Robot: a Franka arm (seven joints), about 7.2 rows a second.
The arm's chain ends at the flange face. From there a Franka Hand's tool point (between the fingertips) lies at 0.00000 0.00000 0.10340 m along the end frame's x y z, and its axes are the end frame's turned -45 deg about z.
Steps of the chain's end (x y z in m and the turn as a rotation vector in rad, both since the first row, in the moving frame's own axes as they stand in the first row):
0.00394, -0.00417, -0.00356, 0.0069, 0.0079, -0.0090
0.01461, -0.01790, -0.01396, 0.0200, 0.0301, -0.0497
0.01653, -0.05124, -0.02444, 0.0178, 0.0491, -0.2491
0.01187, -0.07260, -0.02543, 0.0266, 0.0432, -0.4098
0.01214, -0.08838, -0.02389, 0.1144, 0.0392, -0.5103
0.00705, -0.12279, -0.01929, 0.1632, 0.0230, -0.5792
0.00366, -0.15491, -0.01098, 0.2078, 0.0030, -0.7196
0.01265, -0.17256, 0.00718, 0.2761, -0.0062, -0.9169
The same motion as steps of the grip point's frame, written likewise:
0.00682, -0.00009, -0.00357, -0.0007, 0.0105, -0.0090
0.02667, -0.00168, -0.01403, -0.0071, 0.0354, -0.0497
0.05304, -0.02289, -0.02458, -0.0221, 0.0473, -0.2491
0.06493, -0.04279, -0.02556, -0.0117, 0.0494, -0.4098
0.08043, -0.06196, -0.02463, 0.0532, 0.1086, -0.5103
0.10174, -0.09531, -0.02065, 0.0991, 0.1317, -0.5792
0.12100, -0.12585, -0.01311, 0.1448, 0.1491, -0.7196
0.13906, -0.13908, 0.00353, 0.1996, 0.1908, -0.9169

